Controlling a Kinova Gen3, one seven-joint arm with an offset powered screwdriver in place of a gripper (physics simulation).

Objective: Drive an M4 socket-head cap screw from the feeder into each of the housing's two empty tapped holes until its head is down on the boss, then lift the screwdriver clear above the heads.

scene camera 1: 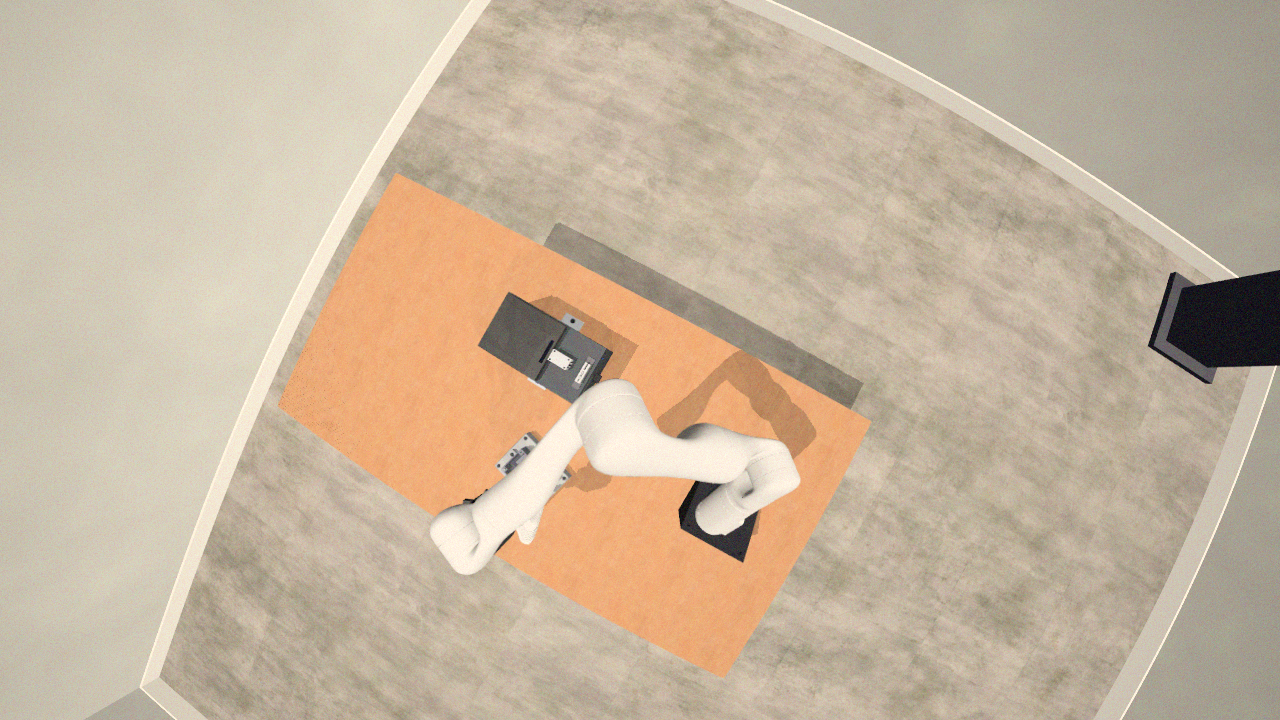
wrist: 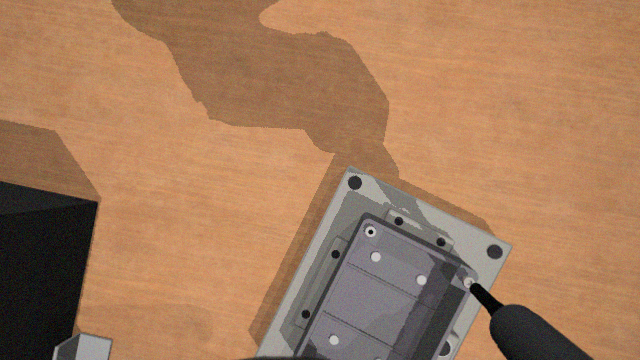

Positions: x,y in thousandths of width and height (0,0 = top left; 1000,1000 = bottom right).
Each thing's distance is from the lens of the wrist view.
light grey fixture plate (wrist: 587,546): 0.33 m
